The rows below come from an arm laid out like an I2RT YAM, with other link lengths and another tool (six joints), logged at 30 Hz.
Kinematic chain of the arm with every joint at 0, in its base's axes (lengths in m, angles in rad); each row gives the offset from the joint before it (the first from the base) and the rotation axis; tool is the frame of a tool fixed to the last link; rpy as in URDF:
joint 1: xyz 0 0 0.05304 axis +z
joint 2: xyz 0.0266 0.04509 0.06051 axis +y
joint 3: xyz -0.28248 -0.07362 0 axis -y
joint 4: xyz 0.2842 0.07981 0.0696 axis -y
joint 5: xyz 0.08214 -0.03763 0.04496 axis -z
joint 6: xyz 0.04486 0 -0.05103 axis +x
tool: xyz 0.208 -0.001 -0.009 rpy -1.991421 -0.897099 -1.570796
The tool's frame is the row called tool.
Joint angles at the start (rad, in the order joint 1, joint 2, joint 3, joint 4, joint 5, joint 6):
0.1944, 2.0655, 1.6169, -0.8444, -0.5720, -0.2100
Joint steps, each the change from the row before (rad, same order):
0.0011, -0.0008, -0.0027, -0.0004, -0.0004, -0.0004
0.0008, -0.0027, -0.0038, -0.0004, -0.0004, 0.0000
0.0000, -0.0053, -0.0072, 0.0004, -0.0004, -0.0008
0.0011, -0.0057, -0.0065, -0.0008, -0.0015, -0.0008
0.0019, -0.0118, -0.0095, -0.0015, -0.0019, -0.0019
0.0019, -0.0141, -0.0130, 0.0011, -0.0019, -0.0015
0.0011, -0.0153, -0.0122, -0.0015, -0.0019, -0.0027
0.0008, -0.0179, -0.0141, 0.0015, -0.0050, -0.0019
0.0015, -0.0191, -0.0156, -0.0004, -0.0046, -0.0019
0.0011, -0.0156, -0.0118, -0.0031, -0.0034, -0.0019
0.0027, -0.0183, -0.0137, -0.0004, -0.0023, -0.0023
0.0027, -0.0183, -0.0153, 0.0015, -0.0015, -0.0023
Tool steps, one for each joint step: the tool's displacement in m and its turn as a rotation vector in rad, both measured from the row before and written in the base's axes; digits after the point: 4 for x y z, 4 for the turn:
-0.0013, 0.0004, -0.0005, -0.0001, 0.0021, 0.0015
-0.0014, 0.0002, 0.0000, 0.0001, 0.0015, 0.0009
-0.0019, -0.0003, 0.0001, 0.0000, 0.0011, 0.0008
-0.0023, 0.0004, 0.0006, 0.0010, 0.0014, 0.0021
-0.0031, 0.0008, 0.0025, 0.0017, -0.0015, 0.0039
-0.0034, 0.0007, 0.0025, 0.0021, -0.0027, 0.0036
-0.0036, 0.0002, 0.0031, 0.0018, -0.0028, 0.0038
-0.0034, 0.0008, 0.0042, 0.0056, -0.0053, 0.0037
-0.0045, 0.0008, 0.0040, 0.0047, -0.0033, 0.0043
-0.0041, 0.0004, 0.0033, 0.0031, -0.0011, 0.0036
-0.0041, 0.0010, 0.0038, 0.0028, -0.0050, 0.0052
-0.0041, 0.0008, 0.0032, 0.0021, -0.0055, 0.0050

